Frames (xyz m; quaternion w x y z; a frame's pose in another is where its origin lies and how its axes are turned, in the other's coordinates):
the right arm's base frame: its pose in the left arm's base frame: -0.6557 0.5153 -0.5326 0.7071 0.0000 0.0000 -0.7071
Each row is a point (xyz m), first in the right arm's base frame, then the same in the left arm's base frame.
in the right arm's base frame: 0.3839 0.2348 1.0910
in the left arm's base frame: -0.4209 0.1314 0.5584
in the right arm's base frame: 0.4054 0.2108 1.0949
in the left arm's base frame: -0.4449 0.1099 0.5623
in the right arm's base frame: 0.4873 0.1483 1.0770
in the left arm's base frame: -0.5074 0.0280 0.5444
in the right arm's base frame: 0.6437 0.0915 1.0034
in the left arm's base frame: -0.5642 -0.1284 0.4708
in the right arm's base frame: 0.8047 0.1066 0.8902
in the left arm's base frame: -0.5491 -0.2894 0.3576
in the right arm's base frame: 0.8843 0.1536 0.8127
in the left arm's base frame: -0.5021 -0.3690 0.2801
